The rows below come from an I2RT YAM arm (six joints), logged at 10 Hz.
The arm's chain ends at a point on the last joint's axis. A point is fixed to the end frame.
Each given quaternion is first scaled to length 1.
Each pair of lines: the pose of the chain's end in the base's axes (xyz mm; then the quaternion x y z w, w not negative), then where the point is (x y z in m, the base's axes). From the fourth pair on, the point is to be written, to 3 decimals.
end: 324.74 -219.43 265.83 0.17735 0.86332 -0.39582 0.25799
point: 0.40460 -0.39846 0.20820
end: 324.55 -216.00 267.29 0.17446 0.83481 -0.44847 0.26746
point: 0.40034 -0.40247 0.23212
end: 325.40 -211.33 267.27 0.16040 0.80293 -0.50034 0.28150
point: 0.40088 -0.40092 0.25688
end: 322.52 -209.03 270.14 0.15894 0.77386 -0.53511 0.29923
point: 0.396 -0.399 0.280
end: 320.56 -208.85 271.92 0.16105 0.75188 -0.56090 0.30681
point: 0.391 -0.399 0.295
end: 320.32 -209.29 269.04 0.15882 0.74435 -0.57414 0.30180
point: 0.388 -0.400 0.297
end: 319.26 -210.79 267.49 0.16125 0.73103 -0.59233 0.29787
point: 0.383 -0.402 0.303
